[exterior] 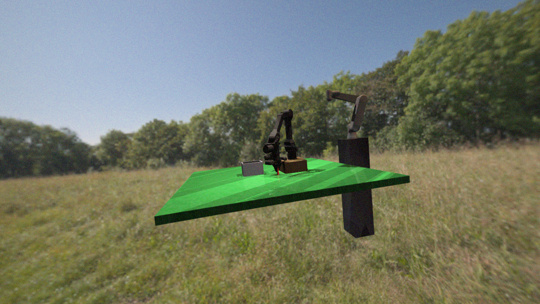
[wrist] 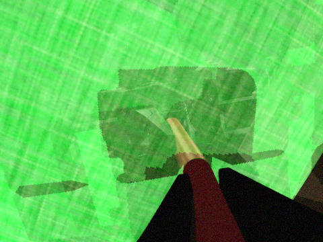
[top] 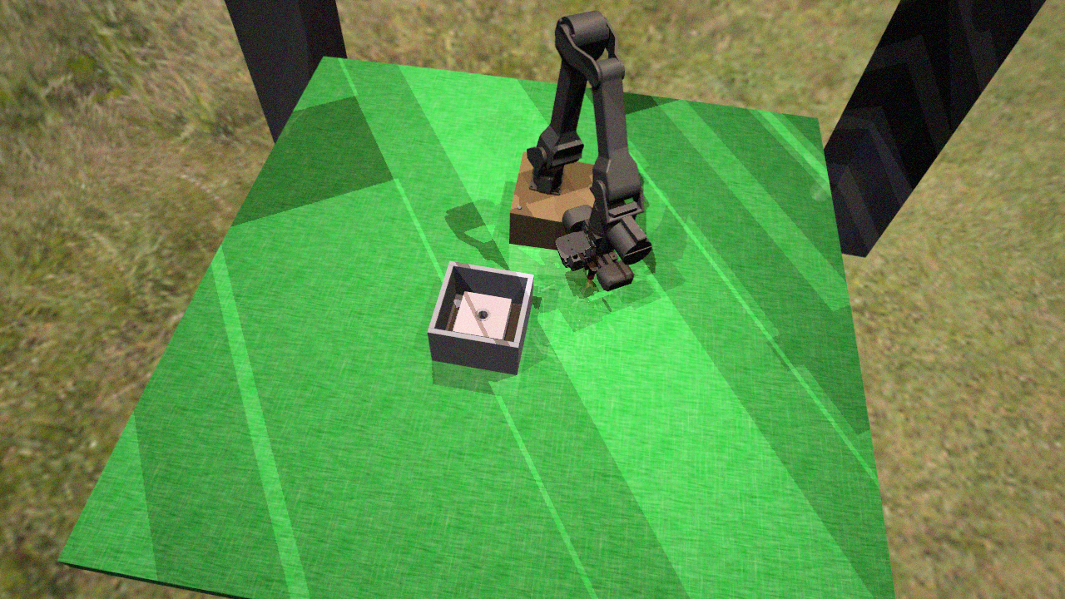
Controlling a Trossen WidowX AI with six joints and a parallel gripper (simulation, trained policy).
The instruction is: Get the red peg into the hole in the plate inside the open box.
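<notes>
My gripper tip is 170 mm short of the pale plate, 180 mm to the left of it and 20 mm below it. From my gripper tip the other things lie so: grey box: 170 mm ahead, 180 mm to the right; red peg: 10 mm to the left, 20 mm above.
</notes>
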